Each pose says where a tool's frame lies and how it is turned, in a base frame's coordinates. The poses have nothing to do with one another.
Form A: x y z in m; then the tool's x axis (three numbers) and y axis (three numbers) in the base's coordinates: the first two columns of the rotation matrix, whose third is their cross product.
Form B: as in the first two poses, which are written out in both.
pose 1, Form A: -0.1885, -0.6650, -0.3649, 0.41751, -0.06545, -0.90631, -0.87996, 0.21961, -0.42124
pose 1, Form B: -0.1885, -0.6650, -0.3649, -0.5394, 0.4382, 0.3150, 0.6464
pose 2, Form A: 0.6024, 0.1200, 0.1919, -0.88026, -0.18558, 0.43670, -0.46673, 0.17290, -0.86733
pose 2, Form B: 0.6024, 0.1200, 0.1919, 0.2154, -0.7570, 0.6059, 0.1160
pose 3, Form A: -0.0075, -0.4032, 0.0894, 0.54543, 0.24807, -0.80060, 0.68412, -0.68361, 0.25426
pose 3, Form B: -0.0075, -0.4032, 0.0894, 0.8324, 0.2800, -0.3859, 0.2825
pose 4, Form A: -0.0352, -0.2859, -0.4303, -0.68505, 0.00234, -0.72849, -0.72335, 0.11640, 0.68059
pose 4, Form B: -0.0352, -0.2859, -0.4303, -0.2630, 0.6855, 0.6105, 0.2972
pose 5, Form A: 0.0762, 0.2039, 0.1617, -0.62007, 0.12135, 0.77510, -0.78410, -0.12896, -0.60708
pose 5, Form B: 0.0762, 0.2039, 0.1617, 0.2889, -0.5736, 0.6936, 0.3264
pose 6, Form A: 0.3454, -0.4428, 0.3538, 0.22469, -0.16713, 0.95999, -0.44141, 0.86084, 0.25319
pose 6, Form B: 0.3454, -0.4428, 0.3538, 0.2471, -0.6157, 0.0924, 0.7425
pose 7, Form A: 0.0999, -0.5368, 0.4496, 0.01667, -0.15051, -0.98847, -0.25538, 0.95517, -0.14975
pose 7, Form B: 0.0999, -0.5368, 0.4496, -0.1449, 0.7002, 0.0376, 0.6981
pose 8, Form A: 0.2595, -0.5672, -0.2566, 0.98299, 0.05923, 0.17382, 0.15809, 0.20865, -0.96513
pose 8, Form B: 0.2595, -0.5672, -0.2566, -0.6282, -0.0865, -0.0320, 0.7726
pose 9, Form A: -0.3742, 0.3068, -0.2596, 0.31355, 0.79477, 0.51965, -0.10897, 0.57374, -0.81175
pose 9, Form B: -0.3742, 0.3068, -0.2596, -0.3440, -0.4984, 0.3079, 0.7338
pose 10, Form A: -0.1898, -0.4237, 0.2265, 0.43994, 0.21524, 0.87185, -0.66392, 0.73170, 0.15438
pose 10, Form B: -0.1898, -0.4237, 0.2265, 0.2467, -0.4547, 0.2707, 0.8119
